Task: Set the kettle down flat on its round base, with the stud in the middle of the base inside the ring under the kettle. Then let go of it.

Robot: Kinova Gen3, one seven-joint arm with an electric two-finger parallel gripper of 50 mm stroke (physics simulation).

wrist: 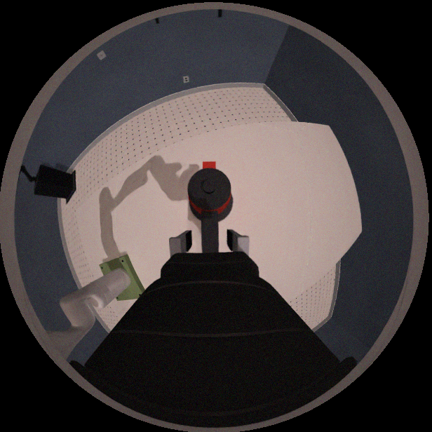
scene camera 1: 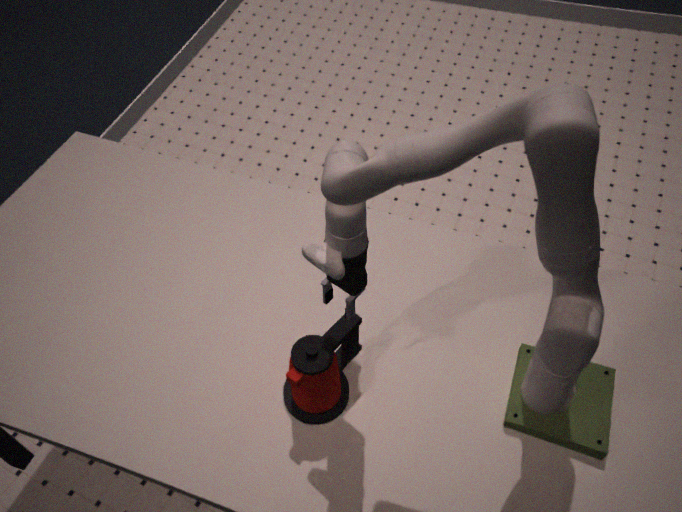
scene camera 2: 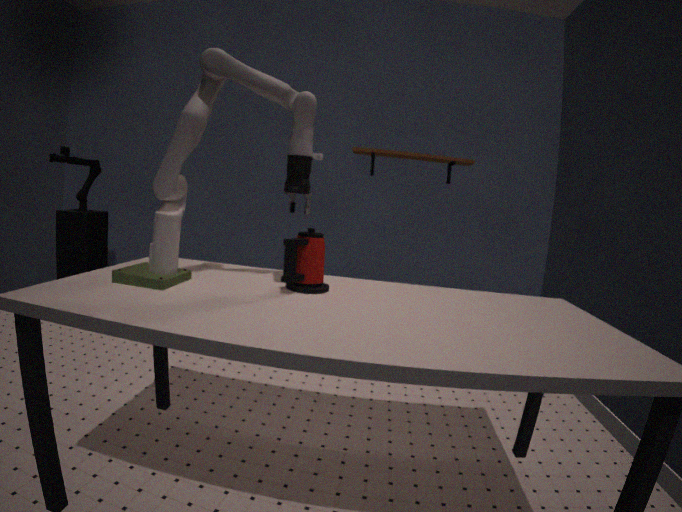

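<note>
The red kettle [scene camera 1: 316, 388] [scene camera 2: 311, 260] [wrist: 219, 205] with a black lid and black handle stands upright on the black round base [scene camera 1: 316, 417] [scene camera 2: 322, 288] on the table. It looks level in both scene views. The stud in the base and the ring under the kettle are hidden beneath it. My gripper [scene camera 1: 339, 302] [scene camera 2: 299, 207] [wrist: 209, 237] is open and empty. It hangs above the kettle's handle, with its fingers apart on either side of the handle in the wrist view. In scene camera 2 there is a gap between the fingertips and the handle.
The arm stands on a green mounting plate [scene camera 1: 592, 407] [scene camera 2: 137, 275] [wrist: 131, 282] on the same table [scene camera 1: 165, 275] [scene camera 2: 385, 330] [wrist: 280, 200]. A wooden shelf [scene camera 2: 413, 156] hangs on the back wall. A black pedestal [scene camera 2: 82, 242] [wrist: 52, 182] with a small dark arm stands beyond the table.
</note>
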